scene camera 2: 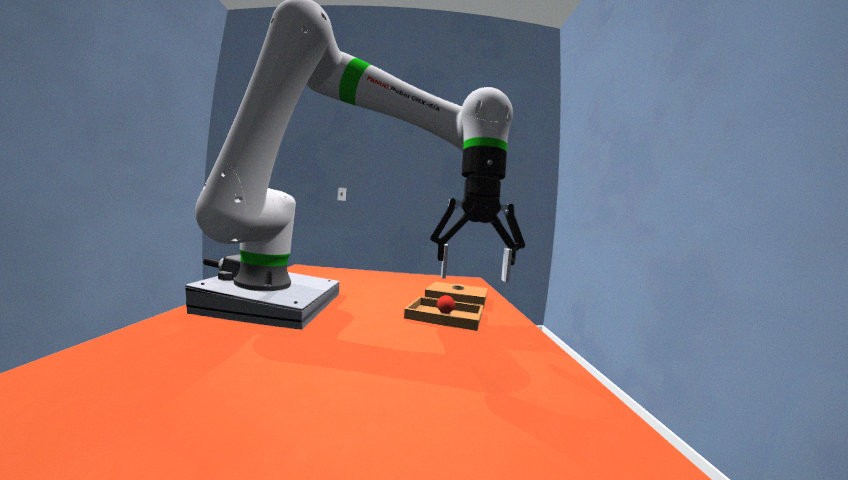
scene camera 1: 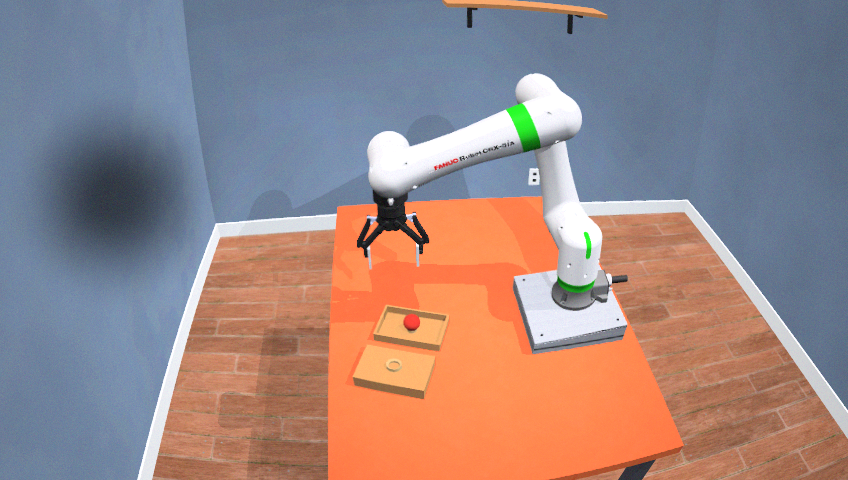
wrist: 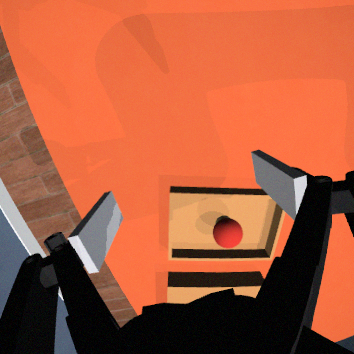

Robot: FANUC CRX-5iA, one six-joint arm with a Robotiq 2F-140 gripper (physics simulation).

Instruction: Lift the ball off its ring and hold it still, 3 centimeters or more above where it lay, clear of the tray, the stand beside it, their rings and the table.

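Frame: origin at the arm's base, x ahead, y left, z up, level; millimetres.
Where they show: gripper, fingertip midpoint: (scene camera 2: 474, 279) (scene camera 1: 394, 264) (wrist: 183, 186); arm's base, link origin: (scene camera 2: 262, 283) (scene camera 1: 574, 294).
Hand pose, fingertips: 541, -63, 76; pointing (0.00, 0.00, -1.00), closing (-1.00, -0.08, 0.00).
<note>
Things, the pixels of their top centre, and the offset from my fingertips, as dx, dy, dz. "spot": a spot on its surface instead. Level surfaces: height alone.
- red ball, top centre: (wrist: 230, 241) (scene camera 2: 446, 296) (scene camera 1: 411, 316) -50, +135, -78
- small ring, surface spot: (scene camera 1: 393, 370) spot: -5, +334, -91
- orange table, surface height: dz -136
A red ball (scene camera 1: 411, 321) (scene camera 2: 446, 303) (wrist: 228, 233) sits inside a shallow wooden tray (scene camera 1: 410, 343) (scene camera 2: 441, 321) (wrist: 272, 232). The ring under it is mostly hidden. A wooden stand (scene camera 1: 389, 383) (scene camera 2: 433, 292) (wrist: 215, 294) lies beside the tray, with a small ring (scene camera 1: 393, 370) on its top. My gripper (scene camera 1: 393, 256) (scene camera 2: 474, 263) (wrist: 183, 186) points down, open and empty, well above the table. In the wrist view the ball shows between the fingers, nearer the right one and lower down. The fingers touch neither the ball nor the tray.
The orange table (scene camera 1: 505, 404) (scene camera 2: 297, 410) (wrist: 280, 115) carries the tray, the stand and the arm's grey base plate (scene camera 1: 538, 321) (scene camera 2: 249, 306). The table's left edge in scene camera 1 is close to the tray and stand. A wall shelf (scene camera 1: 523, 5) hangs high at the back.
</note>
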